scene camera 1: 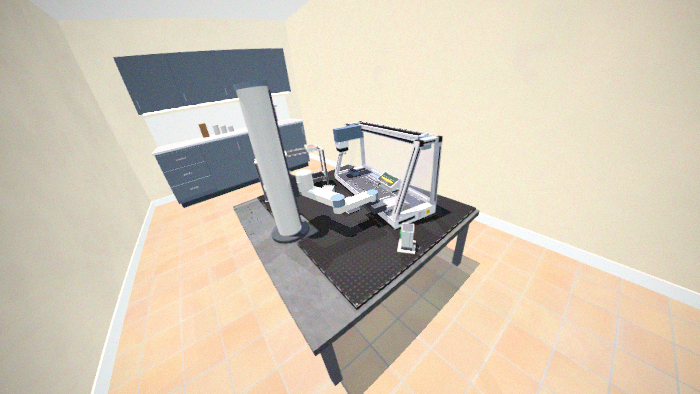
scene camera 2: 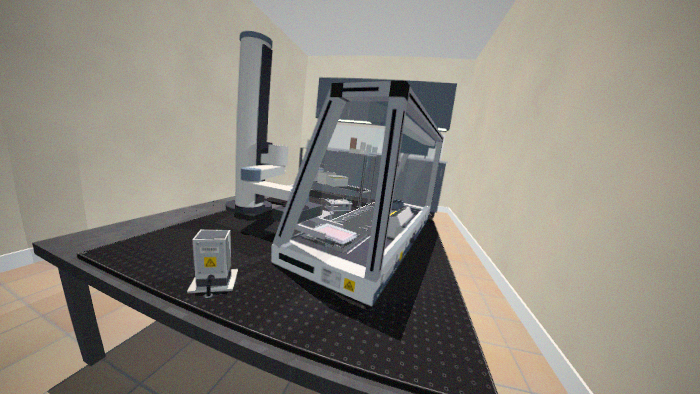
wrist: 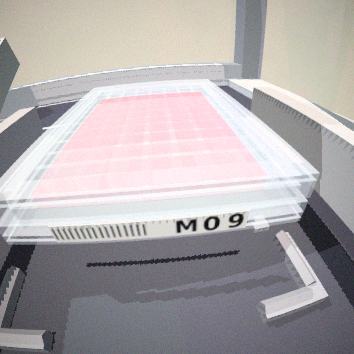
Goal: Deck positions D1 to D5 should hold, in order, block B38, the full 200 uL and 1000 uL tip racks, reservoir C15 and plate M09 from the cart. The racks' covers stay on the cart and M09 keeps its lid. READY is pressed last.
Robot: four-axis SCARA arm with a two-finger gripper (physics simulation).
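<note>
Plate M09 (wrist: 150, 145) (scene camera 2: 336, 233), with pink contents under its clear lid, looks level, its label facing the wrist camera. My gripper (wrist: 146, 111) (scene camera 2: 335, 234) is shut on it, a finger along each long side. In scene camera 2 the plate is low over the near end of the deck (wrist: 180, 310). White corner brackets (wrist: 300, 295) show on the deck just in front of the plate. Whether its underside touches the deck is hidden. The status panel (scene camera 1: 388, 180) stands behind the deck. I cannot make out B38, the tip racks or C15.
The sloping frame (scene camera 1: 407, 172) (scene camera 2: 392, 185) stands around the deck, its near end close to the gripper. A pipetting head (scene camera 1: 347, 134) hangs at its far end. A small white device (scene camera 1: 407, 237) (scene camera 2: 211, 260) stands on the black mat. The arm column (scene camera 1: 270, 160) (scene camera 2: 250, 120) rises opposite.
</note>
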